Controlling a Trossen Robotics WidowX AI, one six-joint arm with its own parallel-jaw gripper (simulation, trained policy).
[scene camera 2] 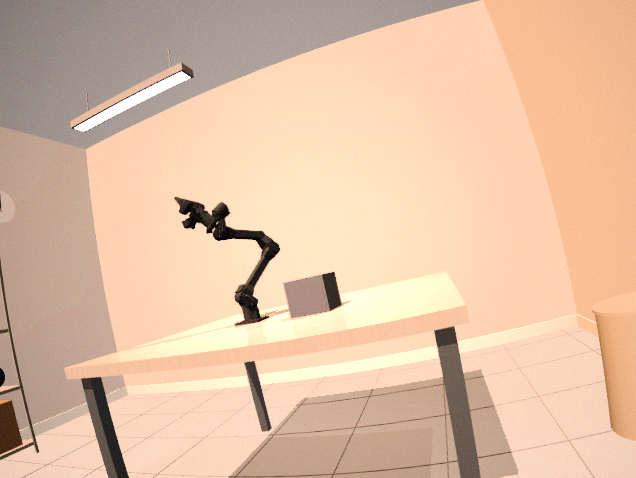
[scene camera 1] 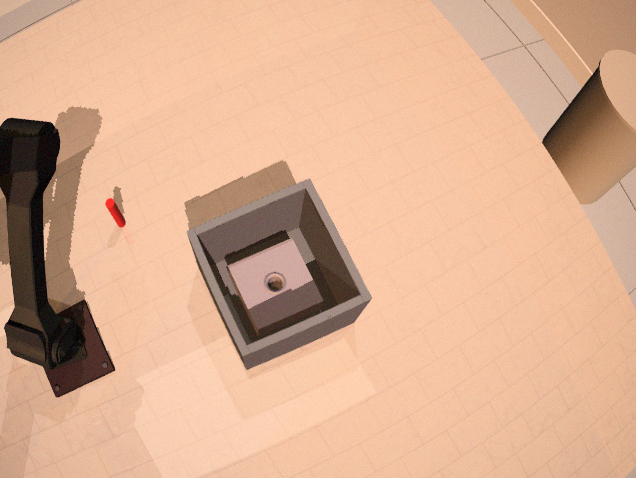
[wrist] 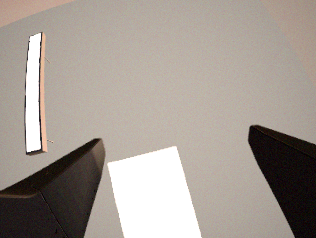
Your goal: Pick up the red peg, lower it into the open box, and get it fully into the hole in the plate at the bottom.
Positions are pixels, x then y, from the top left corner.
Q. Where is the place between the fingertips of the gripper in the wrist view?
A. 176,140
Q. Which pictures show the grey box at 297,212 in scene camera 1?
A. Scene camera 2 and scene camera 1 only.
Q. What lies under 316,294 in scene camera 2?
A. A grey box.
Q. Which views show the plate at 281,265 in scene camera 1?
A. Scene camera 1 only.
